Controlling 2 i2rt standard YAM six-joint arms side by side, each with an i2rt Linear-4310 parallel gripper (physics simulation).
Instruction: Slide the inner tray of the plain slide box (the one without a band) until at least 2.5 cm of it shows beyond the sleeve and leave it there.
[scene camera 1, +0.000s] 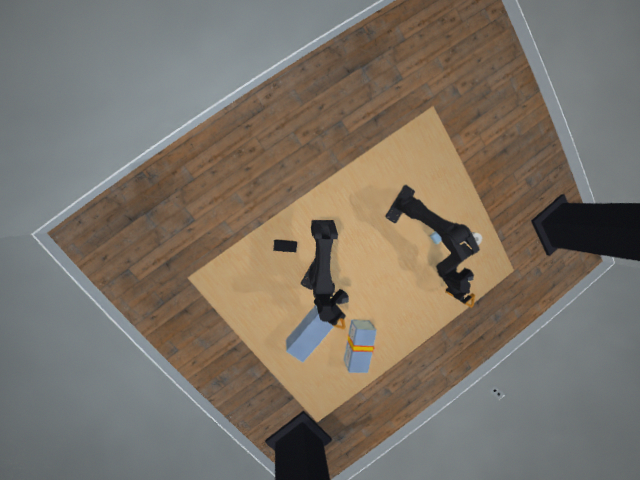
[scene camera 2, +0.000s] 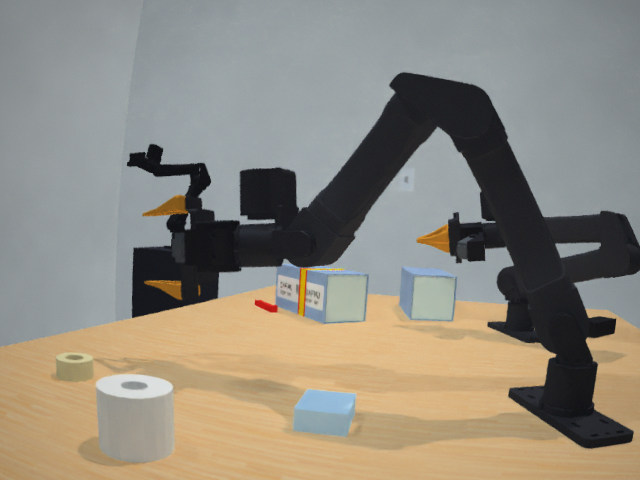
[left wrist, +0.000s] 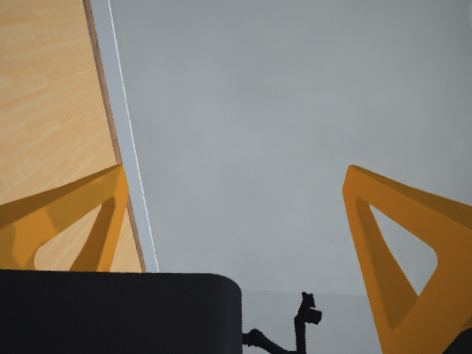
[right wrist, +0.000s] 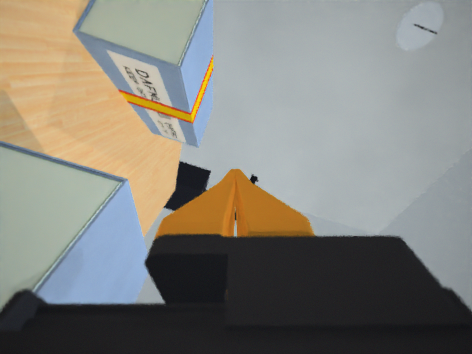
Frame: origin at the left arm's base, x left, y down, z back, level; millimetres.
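Seen in the pictures: left gripper, fingertip midpoint: (scene camera 1: 465, 302) (scene camera 2: 145, 248) (left wrist: 235, 177); right gripper, fingertip midpoint: (scene camera 1: 344, 328) (scene camera 2: 416, 240) (right wrist: 235, 176); left arm's base, link origin: (scene camera 1: 399, 204) (scene camera 2: 564, 416); right arm's base, link origin: (scene camera 1: 315, 270) (scene camera 2: 518, 333).
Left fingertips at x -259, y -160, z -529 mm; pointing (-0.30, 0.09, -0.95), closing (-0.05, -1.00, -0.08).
Offsets run from my left fingertips to a thing's top centre.
The plain blue slide box @[dz +597, dx -551, dy +54 mm] (scene camera 1: 308, 341) (scene camera 2: 413, 294) (right wrist: 102, 255) lies on the table; its pale tray end looks about flush with the sleeve rim, and its far end is hidden in scene camera 2. The banded blue box @[dz +316, dx -494, dy +54 mm] (scene camera 1: 356, 361) (scene camera 2: 346, 297) (right wrist: 150, 82) with a yellow-red band lies apart from it. My right gripper (scene camera 1: 342, 325) (scene camera 2: 417, 240) (right wrist: 235, 176) is shut and empty. It is raised above the box-top level, near the plain box's end on the banded box's side. My left gripper (scene camera 1: 469, 302) (scene camera 2: 144, 248) (left wrist: 235, 177) is open and empty, high near the table edge, away from both boxes.
A white roll @[dz +58, dx +331, dy +100 mm] (scene camera 2: 134, 423), a beige ring @[dz -67, dx +137, dy +136 mm] (scene camera 2: 74, 369) and a light-blue block @[dz +243, dx +237, dy +136 mm] (scene camera 1: 435, 238) (scene camera 2: 324, 413) stand near my left arm. A red bar @[dz +195, dx -532, dy +145 mm] (scene camera 2: 265, 305) lies beside the banded box. A black block @[dz +929, dx -231, dy +126 mm] (scene camera 1: 285, 245) (scene camera 2: 602, 326) lies near my right arm's base.
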